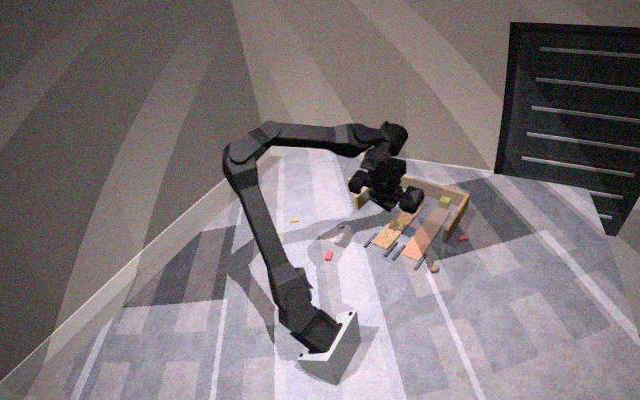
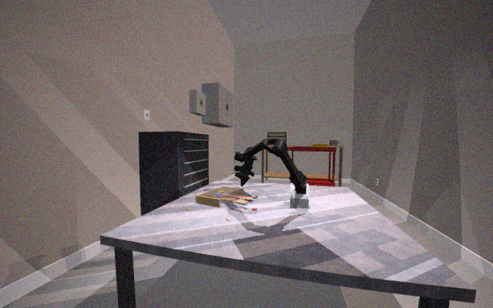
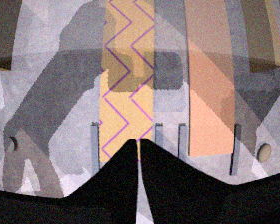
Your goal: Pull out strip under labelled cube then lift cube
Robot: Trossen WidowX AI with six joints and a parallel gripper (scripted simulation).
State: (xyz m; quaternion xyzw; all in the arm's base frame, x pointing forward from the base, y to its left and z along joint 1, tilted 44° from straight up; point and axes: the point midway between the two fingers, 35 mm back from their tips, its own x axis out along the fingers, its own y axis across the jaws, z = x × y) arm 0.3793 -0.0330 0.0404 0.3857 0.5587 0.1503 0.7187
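My gripper tip is now 60 mm short of the strip, 100 mm to the left of it and 100 mm above it. Also, from my gripper tip: grey disc: 10 mm ahead, 160 mm to the left, 100 mm below; tan pebble: 80 mm behind, 150 mm to the right, 100 mm below.
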